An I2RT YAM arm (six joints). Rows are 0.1 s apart.
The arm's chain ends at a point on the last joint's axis. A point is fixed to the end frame.
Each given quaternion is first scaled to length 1.
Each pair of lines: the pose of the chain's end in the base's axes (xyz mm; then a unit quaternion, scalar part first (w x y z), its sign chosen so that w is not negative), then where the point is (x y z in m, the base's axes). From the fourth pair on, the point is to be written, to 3 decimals.
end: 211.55 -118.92 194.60 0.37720 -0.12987 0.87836 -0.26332
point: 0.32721 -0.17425 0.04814
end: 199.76 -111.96 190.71 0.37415 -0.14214 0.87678 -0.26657
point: 0.31498 -0.16765 0.04404
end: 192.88 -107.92 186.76 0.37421 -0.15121 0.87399 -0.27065
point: 0.30865 -0.16429 0.04078
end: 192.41 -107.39 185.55 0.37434 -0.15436 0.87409 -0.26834
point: 0.308 -0.163 0.039
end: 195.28 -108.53 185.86 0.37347 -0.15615 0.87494 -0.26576
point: 0.311 -0.163 0.039
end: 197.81 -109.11 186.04 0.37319 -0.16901 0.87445 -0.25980
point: 0.313 -0.160 0.038
